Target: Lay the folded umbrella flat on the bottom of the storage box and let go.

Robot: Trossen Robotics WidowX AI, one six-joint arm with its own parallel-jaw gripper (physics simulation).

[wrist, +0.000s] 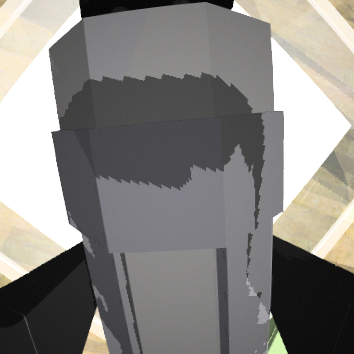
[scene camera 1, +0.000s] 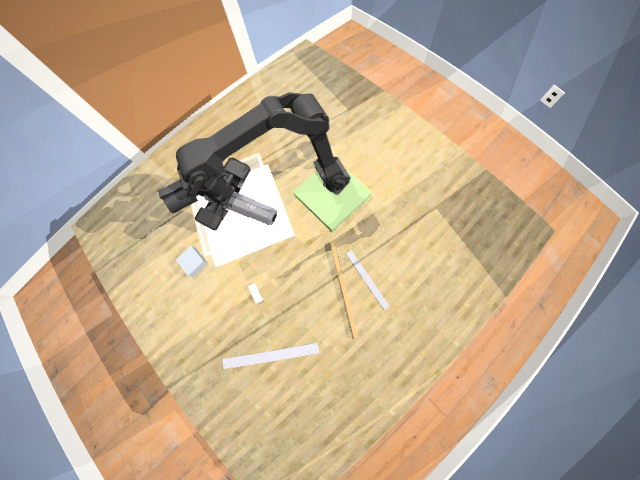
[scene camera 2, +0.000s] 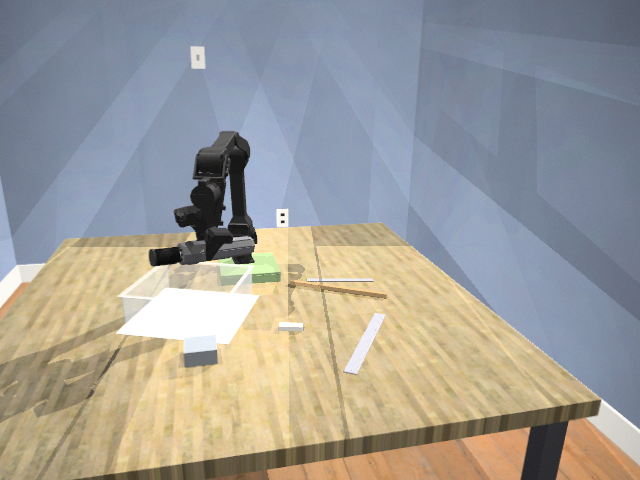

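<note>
The folded umbrella, grey with a black end, lies roughly level between my fingers. My gripper is shut on it, with a finger on each side. The umbrella is held above the rim of the translucent storage box. In the wrist view the umbrella hides much of what is below it. A flat white sheet overlaps the box in the views; I cannot tell whether it lies inside.
A grey-blue block and a small white block are near the box. A green slab is by the arm's base. Two pale strips and an orange-brown stick lie farther off.
</note>
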